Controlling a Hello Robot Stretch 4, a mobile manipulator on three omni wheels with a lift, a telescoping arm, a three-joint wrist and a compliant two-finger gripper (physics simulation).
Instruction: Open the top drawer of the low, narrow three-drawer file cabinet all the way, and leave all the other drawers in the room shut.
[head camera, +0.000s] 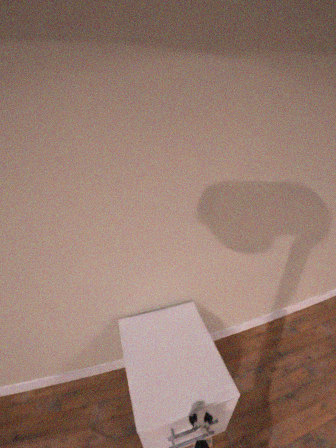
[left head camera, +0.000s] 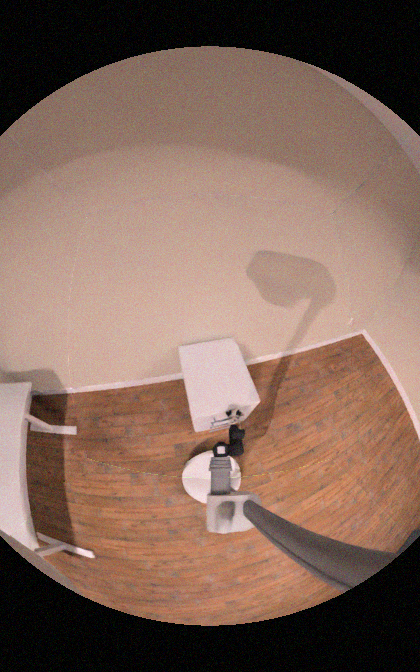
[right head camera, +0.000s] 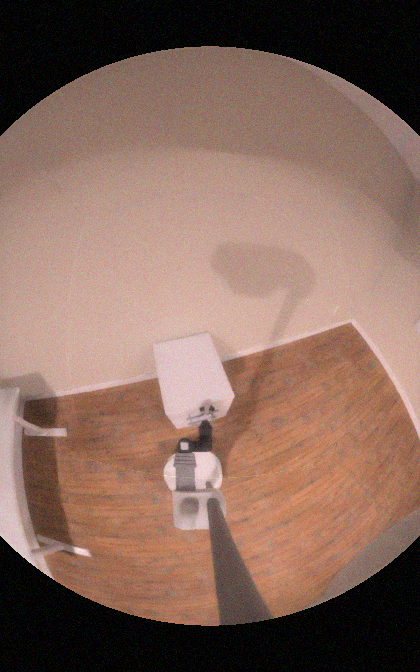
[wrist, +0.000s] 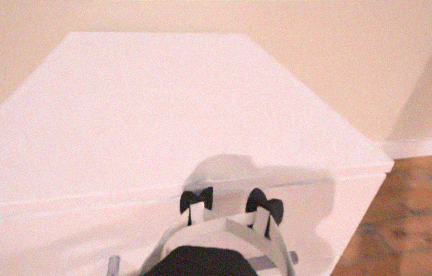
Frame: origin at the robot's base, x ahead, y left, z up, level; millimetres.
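Where they show: gripper, fingertip midpoint: (head camera: 201, 414) (left head camera: 233, 410) (wrist: 234, 203).
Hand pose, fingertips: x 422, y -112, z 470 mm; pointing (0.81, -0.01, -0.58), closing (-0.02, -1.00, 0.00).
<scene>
After its pixels a point has its place.
The low, narrow white file cabinet (head camera: 172, 365) @(x 619, y -12, z 493 mm) (left head camera: 215, 380) @(x 615, y -4, z 493 mm) (right head camera: 192, 372) (wrist: 150, 110) @(x 544, y -4, z 493 mm) stands with its back by the wall. Its top drawer front (wrist: 60, 240) @(x 390, y 43, z 440 mm) looks shut, flush under the top. A grey bar handle (head camera: 185, 434) @(x 375, y -49, z 404 mm) runs across the drawer front; in the wrist view the handle's left post (wrist: 114, 265) @(x 390, y 0, z 404 mm) shows, and the bar is partly hidden behind the gripper. My gripper (head camera: 201, 418) @(x 422, y -112, z 469 mm) (left head camera: 234, 413) @(x 422, y -112, z 469 mm) (right head camera: 207, 409) (wrist: 234, 203) @(x 422, y -112, z 469 mm) is open, its two dark fingertips apart in front of the upper drawer front, right of the cabinet's middle. Whether they touch it is unclear. The lower drawers are mostly hidden.
A white table (left head camera: 11, 450) @(x -150, y 1226, z 693 mm) (right head camera: 7, 450) with splayed legs stands at the left. The beige wall (head camera: 125, 200) @(x 935, y 146, z 1151 mm) with its white baseboard (head camera: 65, 380) @(x 784, y 673, z -6 mm) runs behind the cabinet. My round white base (left head camera: 195, 477) @(x -2, y 109, z 187 mm) (right head camera: 212, 467) is on the wood floor in front of the cabinet.
</scene>
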